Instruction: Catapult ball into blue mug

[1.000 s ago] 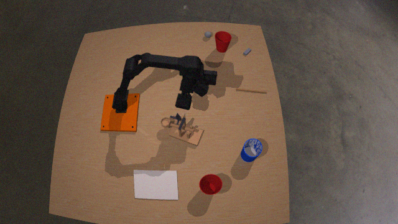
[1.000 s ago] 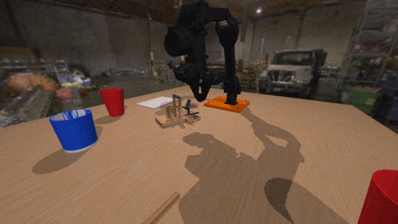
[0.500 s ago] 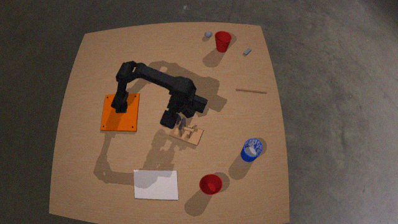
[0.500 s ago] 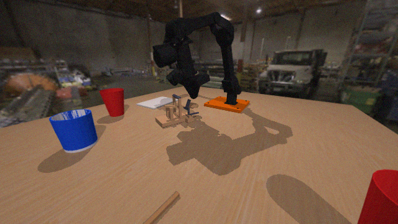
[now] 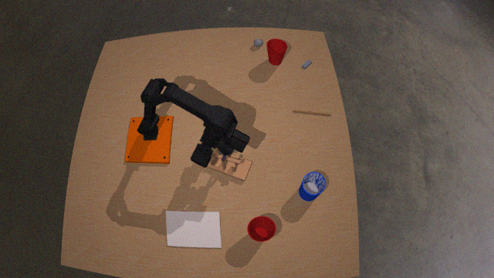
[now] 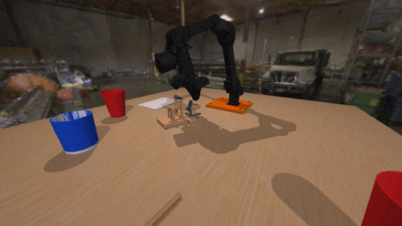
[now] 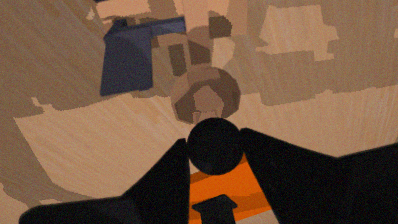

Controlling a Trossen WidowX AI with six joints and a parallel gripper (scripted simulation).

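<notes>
Now: gripper tip 10 mm below the black ball. The rest, counted from my gripper tip: white sheet (60 mm behind, 300 mm to the right, 80 mm below); then blue mug (390 mm ahead, 160 mm to the right, 60 mm below); then wooden catapult (60 mm ahead, 10 mm to the right, 40 mm below).
</notes>
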